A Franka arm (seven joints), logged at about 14 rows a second.
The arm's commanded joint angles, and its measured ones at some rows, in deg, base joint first. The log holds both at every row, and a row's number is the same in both.
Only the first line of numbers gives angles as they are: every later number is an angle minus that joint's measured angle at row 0.
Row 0, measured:
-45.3, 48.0, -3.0, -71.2, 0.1, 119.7, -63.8
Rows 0 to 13, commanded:
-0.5, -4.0, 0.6, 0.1, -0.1, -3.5, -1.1
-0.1, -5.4, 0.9, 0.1, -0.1, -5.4, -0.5
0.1, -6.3, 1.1, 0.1, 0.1, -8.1, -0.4
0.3, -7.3, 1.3, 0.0, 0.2, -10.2, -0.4
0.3, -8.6, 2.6, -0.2, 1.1, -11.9, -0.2
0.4, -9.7, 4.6, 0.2, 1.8, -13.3, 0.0
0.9, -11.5, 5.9, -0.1, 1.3, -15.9, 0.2
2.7, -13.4, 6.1, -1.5, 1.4, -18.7, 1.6
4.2, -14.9, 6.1, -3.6, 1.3, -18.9, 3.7
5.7, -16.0, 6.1, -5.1, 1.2, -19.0, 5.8
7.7, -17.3, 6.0, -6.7, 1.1, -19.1, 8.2
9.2, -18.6, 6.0, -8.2, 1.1, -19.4, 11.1
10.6, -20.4, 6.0, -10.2, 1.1, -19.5, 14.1
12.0, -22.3, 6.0, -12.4, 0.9, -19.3, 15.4
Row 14, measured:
10.2, -16.8, 6.4, -6.0, 0.9, -19.3, 12.3
